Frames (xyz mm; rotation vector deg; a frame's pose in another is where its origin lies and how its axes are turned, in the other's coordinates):
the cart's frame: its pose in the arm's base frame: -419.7 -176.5 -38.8 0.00 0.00 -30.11
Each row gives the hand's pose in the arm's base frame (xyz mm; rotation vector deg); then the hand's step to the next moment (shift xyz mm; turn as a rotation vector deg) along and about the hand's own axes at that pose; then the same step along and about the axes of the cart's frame.
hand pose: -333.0 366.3 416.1 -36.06 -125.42 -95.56
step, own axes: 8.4 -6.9 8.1 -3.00 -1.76 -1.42
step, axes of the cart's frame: -13.0 1.2 -3.7 2.51 -1.10 -2.57
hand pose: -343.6 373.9 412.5 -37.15 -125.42 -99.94
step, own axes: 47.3 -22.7 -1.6 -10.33 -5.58 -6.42
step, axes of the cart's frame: -46.7 -23.8 3.4 9.47 -4.94 -8.06
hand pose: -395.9 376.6 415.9 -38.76 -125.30 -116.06
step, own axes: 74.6 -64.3 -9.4 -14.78 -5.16 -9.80
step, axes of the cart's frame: -84.9 -39.2 -32.2 14.60 -7.06 -8.84
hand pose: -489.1 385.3 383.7 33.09 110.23 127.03
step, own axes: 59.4 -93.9 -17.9 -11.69 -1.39 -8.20
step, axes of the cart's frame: -74.2 -19.4 -82.4 12.15 -6.23 -4.41
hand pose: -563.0 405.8 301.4 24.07 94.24 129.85
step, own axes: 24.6 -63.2 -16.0 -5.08 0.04 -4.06
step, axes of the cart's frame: -28.3 0.8 -63.7 5.37 -3.37 -1.45
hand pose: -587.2 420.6 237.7 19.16 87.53 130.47
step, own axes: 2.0 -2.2 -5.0 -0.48 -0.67 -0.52
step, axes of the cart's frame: -1.7 -3.9 -4.0 0.51 -0.19 -0.81
